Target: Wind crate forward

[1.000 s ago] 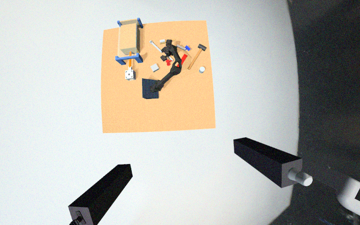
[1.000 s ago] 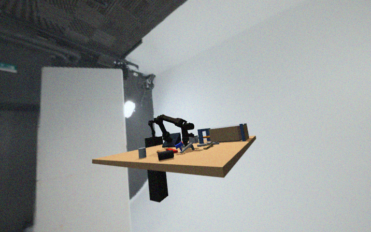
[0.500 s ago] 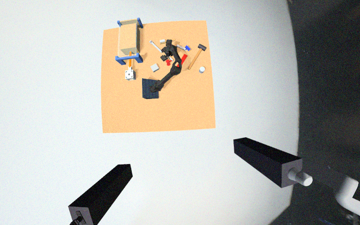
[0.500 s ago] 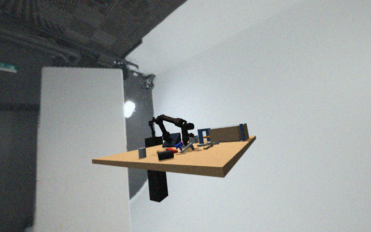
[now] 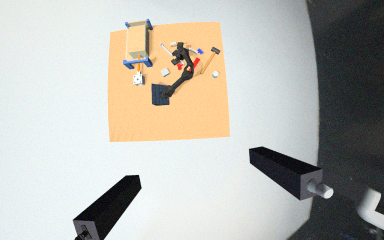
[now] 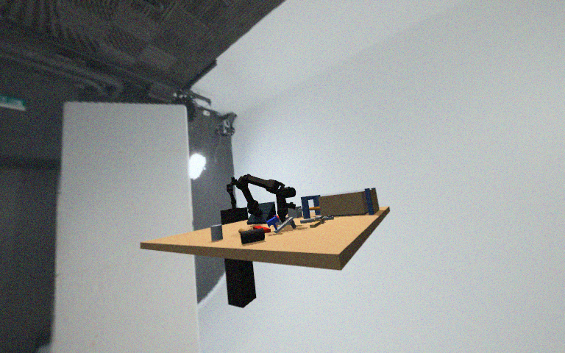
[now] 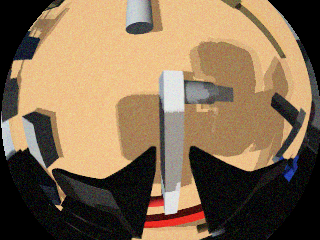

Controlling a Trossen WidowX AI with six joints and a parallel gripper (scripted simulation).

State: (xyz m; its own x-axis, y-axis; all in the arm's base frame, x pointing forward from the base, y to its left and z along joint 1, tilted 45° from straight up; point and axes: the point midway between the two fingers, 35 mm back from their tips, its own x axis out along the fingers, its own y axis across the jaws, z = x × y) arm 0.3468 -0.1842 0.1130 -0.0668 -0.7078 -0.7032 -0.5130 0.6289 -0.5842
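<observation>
Right now the red knob is 6 cm behind my gripper tip, 1 cm to the left of it and 2 cm above it. The rest, counted from my gripper tip: red bar: 9 cm behind, 12 cm to the right; blue-tipped tool: 8 cm ahead, 16 cm to the right, 2 cm above; winch handle: 2 cm behind, 1 cm above.
</observation>
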